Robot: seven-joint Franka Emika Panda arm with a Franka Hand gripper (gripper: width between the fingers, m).
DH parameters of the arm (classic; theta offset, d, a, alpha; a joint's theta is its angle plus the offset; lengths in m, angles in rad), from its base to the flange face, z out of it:
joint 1: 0 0.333 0 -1.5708
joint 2: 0 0 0 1.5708
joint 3: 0 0.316 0.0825 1.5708
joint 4: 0 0 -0.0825 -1.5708
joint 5: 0 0.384 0 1.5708
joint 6: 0 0 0.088 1.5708
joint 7: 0 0.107 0 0
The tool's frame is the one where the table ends.
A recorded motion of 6 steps. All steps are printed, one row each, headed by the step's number.
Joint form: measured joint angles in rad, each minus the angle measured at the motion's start. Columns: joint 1, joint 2, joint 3, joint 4, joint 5, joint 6, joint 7.
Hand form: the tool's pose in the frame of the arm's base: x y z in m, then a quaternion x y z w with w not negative. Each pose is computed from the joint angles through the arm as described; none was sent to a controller.
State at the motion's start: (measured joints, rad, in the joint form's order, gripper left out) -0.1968 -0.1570 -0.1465 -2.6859 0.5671 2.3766 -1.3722
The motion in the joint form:
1: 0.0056 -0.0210 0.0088 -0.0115 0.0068 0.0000 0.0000
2: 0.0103 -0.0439 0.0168 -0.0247 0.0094 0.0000 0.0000
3: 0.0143 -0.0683 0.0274 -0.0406 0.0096 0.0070 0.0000
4: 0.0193 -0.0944 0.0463 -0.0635 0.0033 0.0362 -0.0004
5: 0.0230 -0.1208 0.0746 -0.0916 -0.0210 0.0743 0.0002
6: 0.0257 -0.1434 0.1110 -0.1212 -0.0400 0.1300 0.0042
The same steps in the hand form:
1: 0.3709 -0.1182 0.2767 -0.93520 -0.28849 -0.09701 0.18100
2: 0.3689 -0.1121 0.2808 -0.93315 -0.29445 -0.10074 0.17998
3: 0.3665 -0.1060 0.2847 -0.93123 -0.30163 -0.10478 0.17565
4: 0.3640 -0.0982 0.2880 -0.92923 -0.31379 -0.10941 0.16155
5: 0.3607 -0.0883 0.2900 -0.92519 -0.33519 -0.10931 0.14045
6: 0.3583 -0.0778 0.2913 -0.92131 -0.35458 -0.11208 0.11358

